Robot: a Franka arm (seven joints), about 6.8 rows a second.
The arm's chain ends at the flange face. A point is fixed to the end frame.
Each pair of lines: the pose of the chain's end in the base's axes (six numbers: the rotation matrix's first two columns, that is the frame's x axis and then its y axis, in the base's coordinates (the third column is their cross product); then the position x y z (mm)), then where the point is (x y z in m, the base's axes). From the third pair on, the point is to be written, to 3 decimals.
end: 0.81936, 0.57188, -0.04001, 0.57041, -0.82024, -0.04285, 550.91, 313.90, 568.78
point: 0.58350 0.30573 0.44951
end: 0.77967, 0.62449, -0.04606, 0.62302, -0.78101, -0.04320, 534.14, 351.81, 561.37
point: 0.56660 0.34539 0.44196
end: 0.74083, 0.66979, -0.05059, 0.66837, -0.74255, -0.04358, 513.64, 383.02, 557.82
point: 0.546 0.378 0.438
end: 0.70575, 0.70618, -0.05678, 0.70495, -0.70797, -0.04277, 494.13, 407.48, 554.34
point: 0.526 0.404 0.435
